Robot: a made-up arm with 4 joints.
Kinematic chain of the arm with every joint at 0, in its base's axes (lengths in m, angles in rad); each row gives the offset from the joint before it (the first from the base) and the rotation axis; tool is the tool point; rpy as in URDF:
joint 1: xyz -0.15 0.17 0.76 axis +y
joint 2: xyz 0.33 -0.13 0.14 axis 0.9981 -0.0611 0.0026
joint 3: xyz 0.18 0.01 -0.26 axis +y
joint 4: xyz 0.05 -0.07 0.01 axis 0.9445 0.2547 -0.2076
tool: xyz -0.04 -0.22 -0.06 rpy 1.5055 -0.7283 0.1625
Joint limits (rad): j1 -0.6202..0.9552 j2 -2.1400..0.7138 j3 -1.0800..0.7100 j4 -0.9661..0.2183
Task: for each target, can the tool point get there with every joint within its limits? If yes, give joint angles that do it. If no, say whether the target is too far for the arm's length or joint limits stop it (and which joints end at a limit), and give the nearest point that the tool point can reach.
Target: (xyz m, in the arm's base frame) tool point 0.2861 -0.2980 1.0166
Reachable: yes | joints -0.2526 -0.5864 -0.7299 -0.5829
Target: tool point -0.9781 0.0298 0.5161
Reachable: no: joint limits stop it (at a limit: joint 1, joint 3, joint 4) | nearest point -0.1058 0.0114 0.2253 | short by 0.920 m
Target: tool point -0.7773 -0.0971 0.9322
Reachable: no: joint limits stop it (at a limit: joint 1, joint 3, joint 4) | nearest point -0.0484 -0.0925 1.3202 | short by 0.826 m
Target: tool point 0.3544 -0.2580 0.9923
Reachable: yes | joints -0.2568 -0.3588 -0.0307 -0.8168
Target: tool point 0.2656 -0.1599 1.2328
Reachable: yes | joints -0.1419 -1.5503 -0.9114 -0.5968
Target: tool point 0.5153 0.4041 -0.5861
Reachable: no: too far | nearest point 0.1396 0.0423 0.1740 | short by 0.922 m
